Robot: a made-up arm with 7 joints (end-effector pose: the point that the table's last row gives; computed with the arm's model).
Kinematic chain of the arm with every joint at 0, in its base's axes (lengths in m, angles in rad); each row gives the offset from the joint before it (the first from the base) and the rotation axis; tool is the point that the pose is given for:
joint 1: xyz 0 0 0.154 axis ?
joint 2: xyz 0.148 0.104 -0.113 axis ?
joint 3: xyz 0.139 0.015 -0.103 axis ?
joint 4: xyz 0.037 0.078 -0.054 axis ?
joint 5: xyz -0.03 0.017 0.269 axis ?
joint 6: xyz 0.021 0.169 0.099 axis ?
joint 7: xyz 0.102 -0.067 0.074 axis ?
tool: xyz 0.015 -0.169 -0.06
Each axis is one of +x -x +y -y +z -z.
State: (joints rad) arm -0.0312 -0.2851 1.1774 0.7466 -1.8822 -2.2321 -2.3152
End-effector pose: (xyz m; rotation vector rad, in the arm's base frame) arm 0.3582 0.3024 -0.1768 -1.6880 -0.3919 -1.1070
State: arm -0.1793 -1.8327 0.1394 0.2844 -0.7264 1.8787 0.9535
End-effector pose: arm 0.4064 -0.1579 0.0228 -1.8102 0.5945 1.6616
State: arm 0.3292 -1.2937 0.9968 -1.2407 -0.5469 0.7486 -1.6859
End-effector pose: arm 0.5979 -0.0235 0.2295 1.7486 -0.8685 1.3561
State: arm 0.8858 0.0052 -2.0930 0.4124 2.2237 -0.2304 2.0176
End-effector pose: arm 0.3100 0.4035 0.1260 -1.1311 0.2451 -1.2861
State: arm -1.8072 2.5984 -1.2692 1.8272 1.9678 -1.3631 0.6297
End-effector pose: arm 0.1088 -0.1643 0.2591 -1.2537 0.9977 -1.0278
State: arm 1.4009 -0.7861 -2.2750 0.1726 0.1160 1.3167 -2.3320
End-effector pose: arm 0.2958 0.5115 0.1934 2.4266 0.2462 0.1672
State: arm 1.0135 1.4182 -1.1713 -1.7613 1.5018 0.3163 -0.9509
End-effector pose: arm 0.0576 -0.1952 0.2245 -0.0296 0.0622 -1.0635
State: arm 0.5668 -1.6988 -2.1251 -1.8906 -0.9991 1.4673 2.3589
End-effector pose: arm 0.5001 0.1198 -0.1284 -0.2135 0.6198 2.4750
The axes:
joint 1: -y
joint 2: +z
joint 3: +y
joint 4: -z
joint 5: -y
joint 6: +x
joint 7: -z

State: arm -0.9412 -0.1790 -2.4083 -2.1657 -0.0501 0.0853 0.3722
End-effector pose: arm -0.2861 0.2783 -0.1525 -1.4216 -0.7579 1.3892
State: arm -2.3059 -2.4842 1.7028 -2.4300 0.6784 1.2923 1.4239
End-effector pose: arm -0.0744 -0.0513 0.4178 1.5238 0.5072 -2.1123
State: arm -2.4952 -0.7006 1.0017 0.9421 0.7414 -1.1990 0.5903
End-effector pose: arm -0.6031 0.0079 -0.3319 1.9213 -1.1270 -1.6432
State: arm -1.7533 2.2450 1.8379 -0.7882 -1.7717 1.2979 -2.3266
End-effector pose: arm -0.1368 0.0082 0.3191 0.0843 -1.9859 -0.1786
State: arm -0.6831 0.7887 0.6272 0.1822 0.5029 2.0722 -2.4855
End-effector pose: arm 0.3279 0.6247 -0.0209 1.8287 -1.5904 0.9333
